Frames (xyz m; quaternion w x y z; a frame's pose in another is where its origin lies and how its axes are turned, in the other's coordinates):
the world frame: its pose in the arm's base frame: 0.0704 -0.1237 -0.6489 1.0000 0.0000 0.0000 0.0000
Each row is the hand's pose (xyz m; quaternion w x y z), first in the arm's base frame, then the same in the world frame.
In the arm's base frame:
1: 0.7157 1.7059 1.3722 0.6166 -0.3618 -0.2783 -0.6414
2: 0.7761 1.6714 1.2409 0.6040 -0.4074 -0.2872 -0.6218
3: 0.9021 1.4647 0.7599 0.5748 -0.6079 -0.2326 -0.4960
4: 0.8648 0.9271 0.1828 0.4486 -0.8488 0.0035 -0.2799
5: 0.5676 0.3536 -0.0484 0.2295 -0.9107 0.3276 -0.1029
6: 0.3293 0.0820 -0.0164 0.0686 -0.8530 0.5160 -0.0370
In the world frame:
1: 0.6453 1.8296 2.0211 0.6166 -0.3618 -0.2783 -0.6414
2: 0.7057 1.7951 1.8898 0.6040 -0.4074 -0.2872 -0.6218
3: 0.8317 1.5884 1.4088 0.5748 -0.6079 -0.2326 -0.4960
4: 0.7944 1.0508 0.8317 0.4486 -0.8488 0.0035 -0.2799
5: 0.4972 0.4773 0.6005 0.2295 -0.9107 0.3276 -0.1029
6: 0.2589 0.2057 0.6325 0.0686 -0.8530 0.5160 -0.0370

